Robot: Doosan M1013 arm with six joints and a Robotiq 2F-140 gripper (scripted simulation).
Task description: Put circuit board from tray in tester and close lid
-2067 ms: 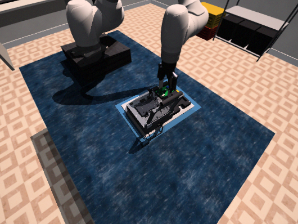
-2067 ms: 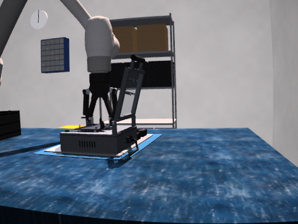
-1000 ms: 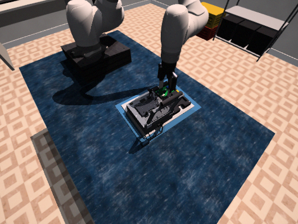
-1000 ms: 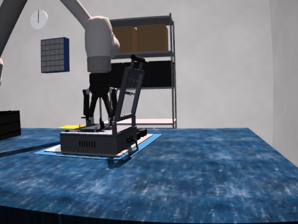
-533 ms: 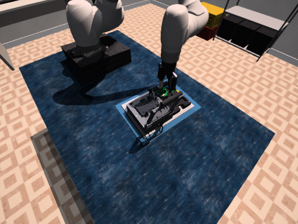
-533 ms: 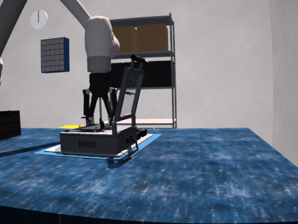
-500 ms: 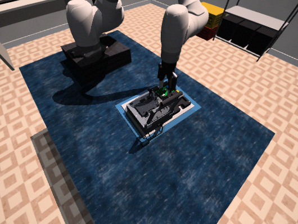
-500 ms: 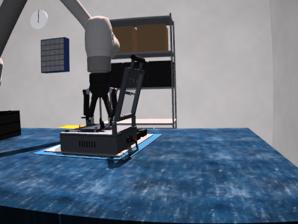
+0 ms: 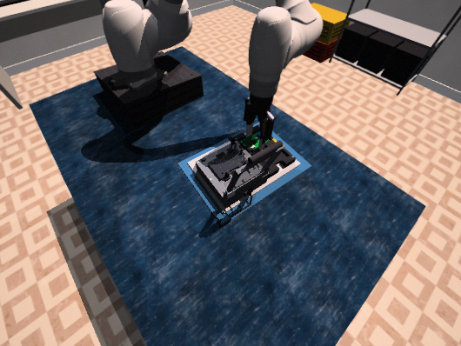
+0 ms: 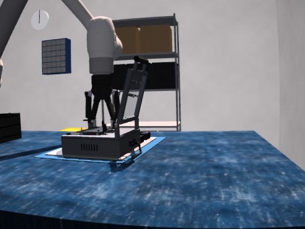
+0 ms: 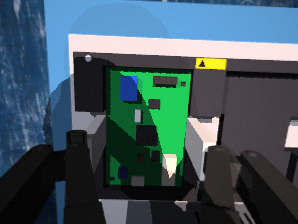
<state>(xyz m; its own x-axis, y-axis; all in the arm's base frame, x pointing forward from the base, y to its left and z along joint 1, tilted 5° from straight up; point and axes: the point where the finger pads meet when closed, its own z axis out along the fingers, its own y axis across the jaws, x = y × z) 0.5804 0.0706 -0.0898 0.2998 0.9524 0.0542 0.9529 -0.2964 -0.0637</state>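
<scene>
My hand is 4 cm past the latch hook, 11 cm to the left of it and 5 cm below it. Also, from my hand: green circuit board 2 cm below; then tester lid 12 cm ahead, 22 cm to the right, 14 cm above; then tester plate 1 cm ahead, 18 cm to the right, 3 cm above.
</scene>
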